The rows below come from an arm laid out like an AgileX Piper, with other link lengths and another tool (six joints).
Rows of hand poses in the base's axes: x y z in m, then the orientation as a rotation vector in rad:
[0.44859, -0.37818, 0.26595, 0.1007, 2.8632, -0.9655]
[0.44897, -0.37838, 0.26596, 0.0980, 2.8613, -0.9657]
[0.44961, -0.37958, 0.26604, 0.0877, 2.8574, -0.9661]
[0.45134, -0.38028, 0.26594, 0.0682, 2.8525, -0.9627]
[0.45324, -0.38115, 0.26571, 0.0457, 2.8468, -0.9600]
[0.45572, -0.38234, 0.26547, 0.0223, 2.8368, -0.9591]
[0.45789, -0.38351, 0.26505, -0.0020, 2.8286, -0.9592]
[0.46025, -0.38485, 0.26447, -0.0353, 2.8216, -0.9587]
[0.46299, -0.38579, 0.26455, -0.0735, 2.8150, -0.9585]
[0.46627, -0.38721, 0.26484, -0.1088, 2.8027, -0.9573]
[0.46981, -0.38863, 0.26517, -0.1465, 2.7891, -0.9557]
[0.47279, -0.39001, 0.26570, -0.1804, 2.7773, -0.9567]
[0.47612, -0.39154, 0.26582, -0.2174, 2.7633, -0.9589]
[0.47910, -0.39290, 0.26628, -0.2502, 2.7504, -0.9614]
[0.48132, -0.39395, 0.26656, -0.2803, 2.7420, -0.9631]
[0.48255, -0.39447, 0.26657, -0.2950, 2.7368, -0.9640]
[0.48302, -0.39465, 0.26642, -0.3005, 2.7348, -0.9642]
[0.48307, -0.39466, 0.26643, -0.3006, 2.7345, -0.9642]
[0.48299, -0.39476, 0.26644, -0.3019, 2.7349, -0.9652]
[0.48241, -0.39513, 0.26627, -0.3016, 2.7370, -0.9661]
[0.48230, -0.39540, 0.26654, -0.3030, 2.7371, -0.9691]
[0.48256, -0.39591, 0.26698, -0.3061, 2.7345, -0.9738]
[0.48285, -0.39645, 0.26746, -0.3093, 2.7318, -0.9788]
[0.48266, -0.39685, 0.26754, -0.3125, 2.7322, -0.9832]
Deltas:
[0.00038, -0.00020, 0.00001, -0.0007, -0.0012, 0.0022]
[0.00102, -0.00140, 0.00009, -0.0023, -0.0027, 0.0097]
[0.00275, -0.00210, -0.00001, -0.0022, -0.0045, 0.0239]
[0.00465, -0.00297, -0.00024, -0.0028, -0.0061, 0.0401]
[0.00713, -0.00416, -0.00048, -0.0056, -0.0106, 0.0578]
[0.00930, -0.00533, -0.00090, -0.0086, -0.0128, 0.0755]
[0.01166, -0.00667, -0.00148, -0.0113, -0.0120, 0.0986]
[0.01440, -0.00761, -0.00140, -0.0143, -0.0091, 0.1246]
[0.01768, -0.00903, -0.00111, -0.0180, -0.0119, 0.1505]
[0.02122, -0.01045, -0.00078, -0.0219, -0.0149, 0.1785]
[0.02420, -0.01183, -0.00025, -0.0267, -0.0160, 0.2031]
[0.02753, -0.01336, -0.00013, -0.0331, -0.0175, 0.2301]
[0.03051, -0.01472, 0.00033, -0.0392, -0.0185, 0.2542]
[0.03273, -0.01577, 0.00061, -0.0435, -0.0164, 0.2752]
[0.03396, -0.01629, 0.00062, -0.0460, -0.0162, 0.2858]
[0.03443, -0.01647, 0.00047, -0.0469, -0.0162, 0.2898]
[0.03448, -0.01648, 0.00048, -0.0469, -0.0164, 0.2900]
[0.03440, -0.01658, 0.00049, -0.0475, -0.0153, 0.2905]
[0.03382, -0.01695, 0.00032, -0.0475, -0.0133, 0.2894]
[0.03371, -0.01722, 0.00059, -0.0494, -0.0118, 0.2897]
[0.03397, -0.01773, 0.00103, -0.0532, -0.0116, 0.2917]
[0.03426, -0.01827, 0.00151, -0.0572, -0.0114, 0.2937]
[0.03407, -0.01867, 0.00159, -0.0600, -0.0086, 0.2948]

